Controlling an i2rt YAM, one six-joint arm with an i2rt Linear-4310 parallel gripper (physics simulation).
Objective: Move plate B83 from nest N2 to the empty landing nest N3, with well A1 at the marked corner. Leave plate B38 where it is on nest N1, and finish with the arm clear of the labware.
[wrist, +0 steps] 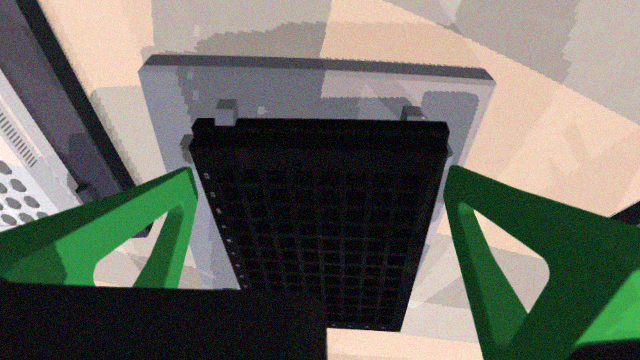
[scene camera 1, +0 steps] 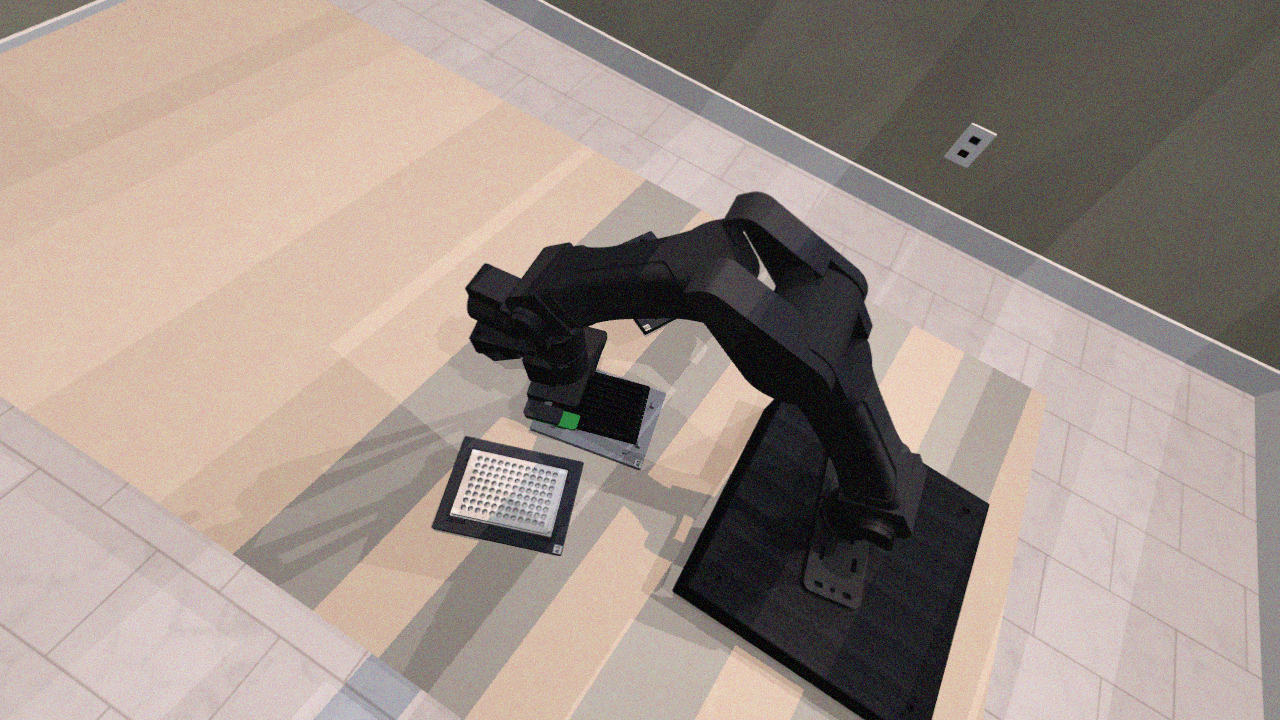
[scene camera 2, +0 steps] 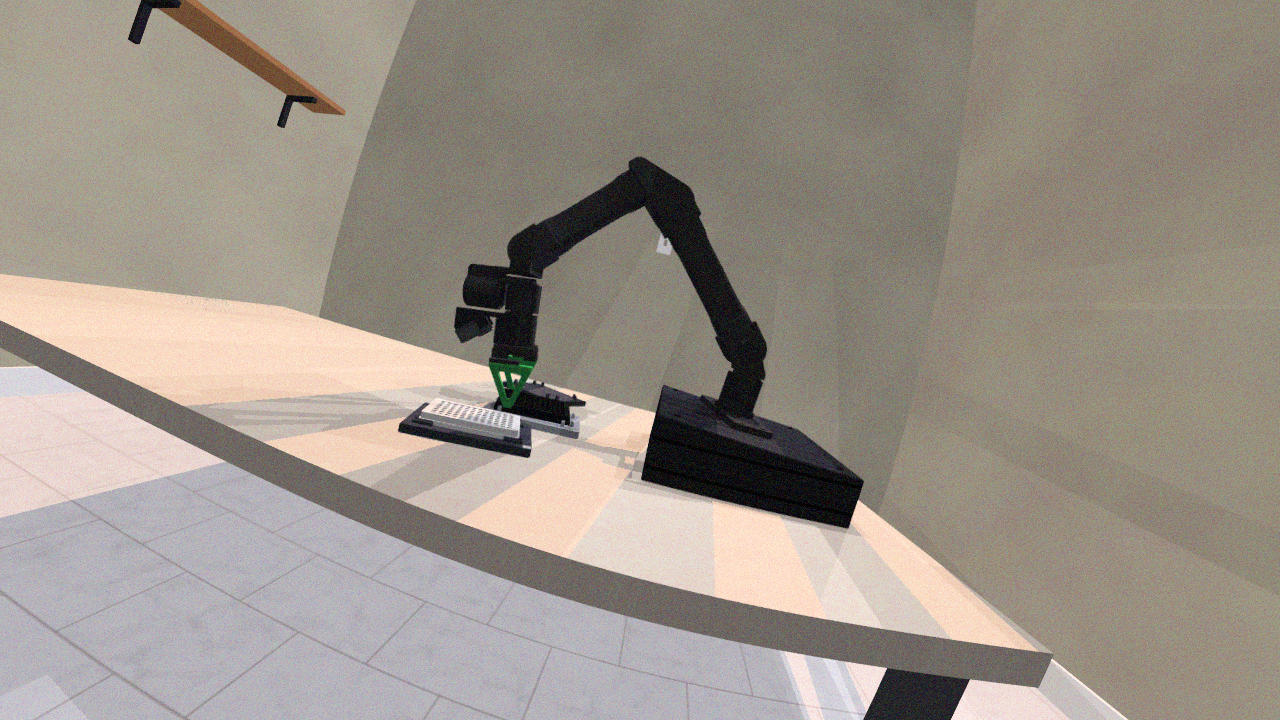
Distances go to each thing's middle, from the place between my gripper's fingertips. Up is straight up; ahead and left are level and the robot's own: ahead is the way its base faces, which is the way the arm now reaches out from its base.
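There's the grey nest (scene camera 1: 630, 455), and my gripper is 10 mm above it and 40 mm past it.
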